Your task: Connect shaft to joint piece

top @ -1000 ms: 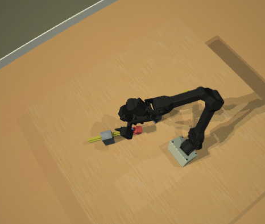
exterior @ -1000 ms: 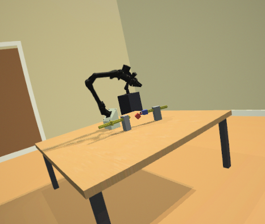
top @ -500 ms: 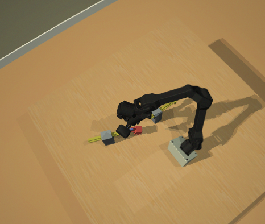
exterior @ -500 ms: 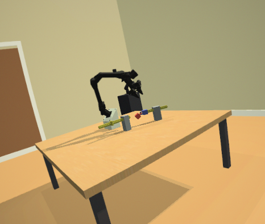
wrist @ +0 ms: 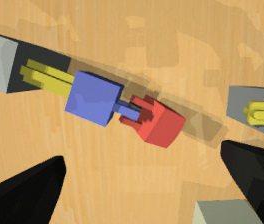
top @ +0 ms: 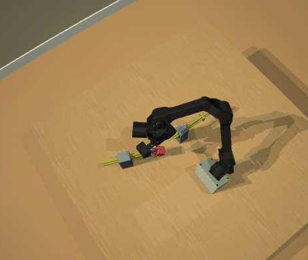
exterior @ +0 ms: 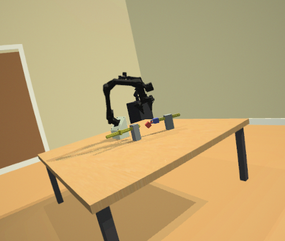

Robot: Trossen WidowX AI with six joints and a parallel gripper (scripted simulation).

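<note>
Right now the red joint piece is 1 cm behind my gripper tip, 1 cm to the right of it and 10 cm below it.
</note>
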